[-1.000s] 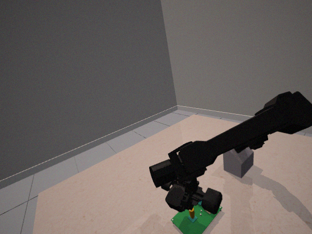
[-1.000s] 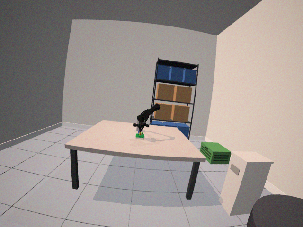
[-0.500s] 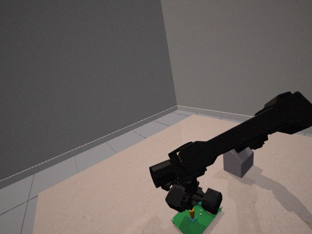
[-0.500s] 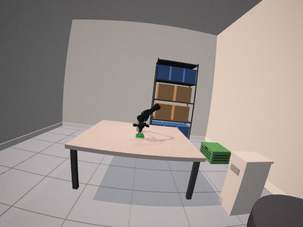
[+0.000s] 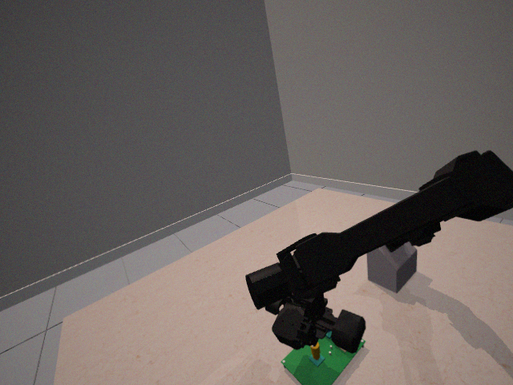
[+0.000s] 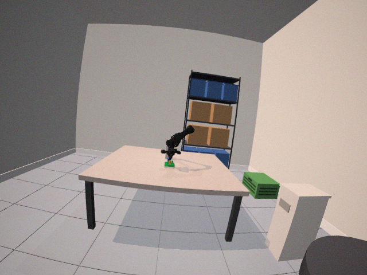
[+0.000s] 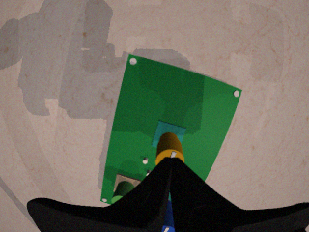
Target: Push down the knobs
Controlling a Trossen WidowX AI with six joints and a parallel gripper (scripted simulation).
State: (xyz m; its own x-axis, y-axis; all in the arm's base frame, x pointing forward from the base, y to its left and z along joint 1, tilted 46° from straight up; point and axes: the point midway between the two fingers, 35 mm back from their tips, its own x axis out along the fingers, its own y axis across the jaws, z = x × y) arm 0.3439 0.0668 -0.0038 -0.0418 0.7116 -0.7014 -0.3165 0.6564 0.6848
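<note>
Now: gripper tip 6 cm past the blue knob, 2 cm to the left of it and 1 cm above it.
</note>
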